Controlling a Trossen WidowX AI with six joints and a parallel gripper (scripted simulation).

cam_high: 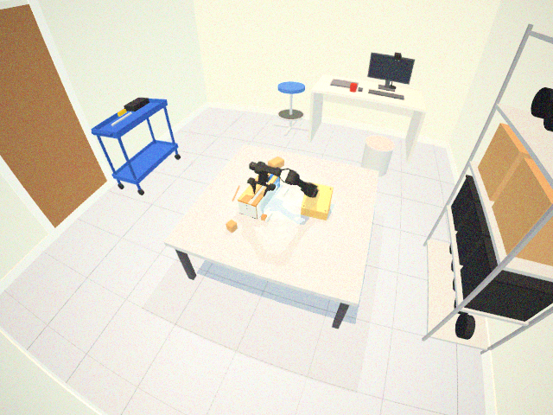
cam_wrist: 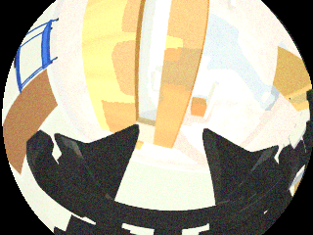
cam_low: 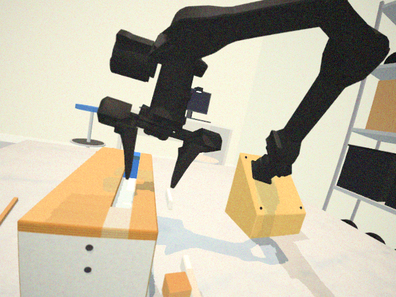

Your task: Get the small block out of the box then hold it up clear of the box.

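Right now my gripper tip is 60 mm past the small block, 50 mm to the right of it and 140 mm above it. From my gripper tip the other things lie so: box: 30 mm ahead, 110 mm to the right, 90 mm below; then thin stick: 270 mm ahead, 80 mm to the right, 150 mm below.
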